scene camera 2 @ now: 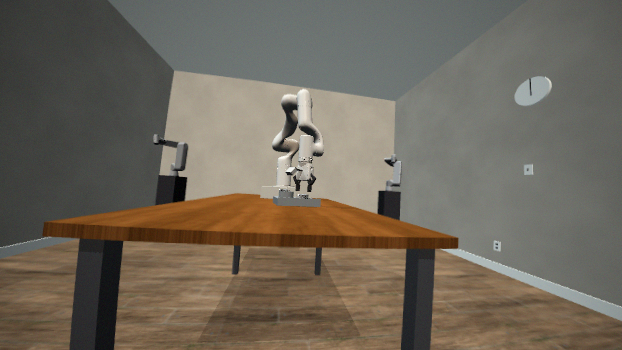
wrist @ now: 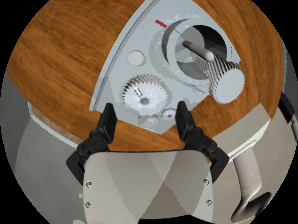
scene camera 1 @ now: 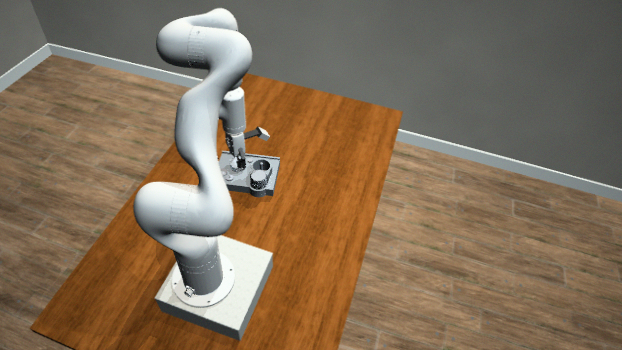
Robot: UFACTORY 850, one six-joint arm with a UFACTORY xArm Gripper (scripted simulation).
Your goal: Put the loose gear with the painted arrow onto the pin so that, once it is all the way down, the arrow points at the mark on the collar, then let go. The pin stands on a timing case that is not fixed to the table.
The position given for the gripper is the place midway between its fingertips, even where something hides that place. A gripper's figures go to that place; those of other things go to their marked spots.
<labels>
The gripper [wrist: 145,109] is 14 cm from the lens. A grey timing case [wrist: 159,37]: 14 cm from the lens.
</labels>
